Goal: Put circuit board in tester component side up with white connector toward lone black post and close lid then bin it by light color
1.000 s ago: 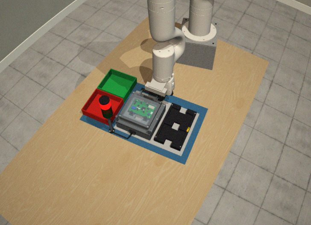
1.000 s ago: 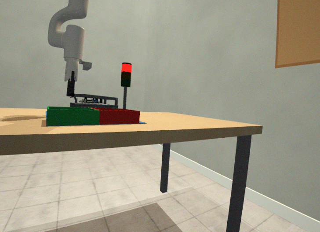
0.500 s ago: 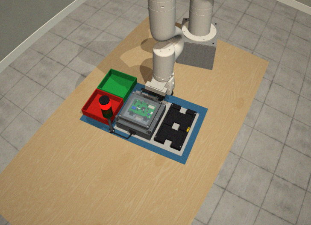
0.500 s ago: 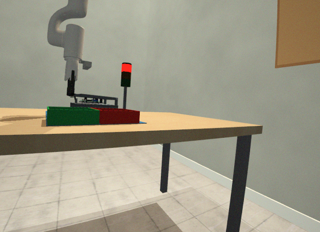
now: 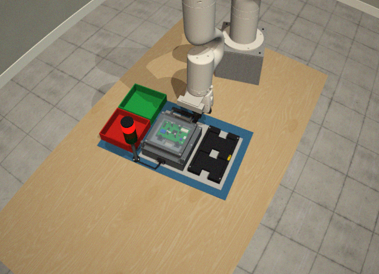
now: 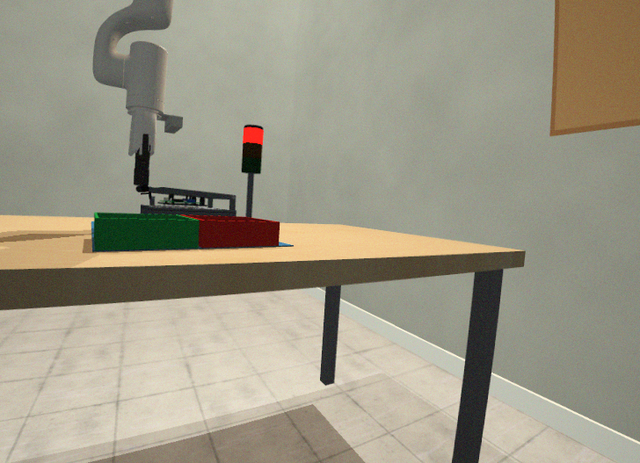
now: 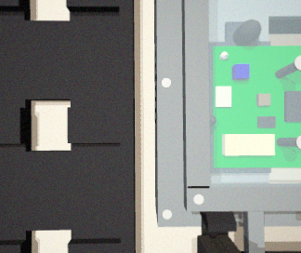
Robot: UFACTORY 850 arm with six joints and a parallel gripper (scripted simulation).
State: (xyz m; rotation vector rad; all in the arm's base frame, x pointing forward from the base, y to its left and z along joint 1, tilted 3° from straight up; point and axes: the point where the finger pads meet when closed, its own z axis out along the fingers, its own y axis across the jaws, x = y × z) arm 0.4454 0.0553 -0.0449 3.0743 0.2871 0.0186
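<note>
My hand is 40 mm above the latch hook and 20 mm short of it. From my hand the other things lie so: green circuit board (90 mm ahead, 50 mm to the right, 50 mm below); then clear lid (90 mm ahead, 50 mm to the right, 30 mm below); then green bin (260 mm to the right, 110 mm below, 20 mm ahead).
</note>
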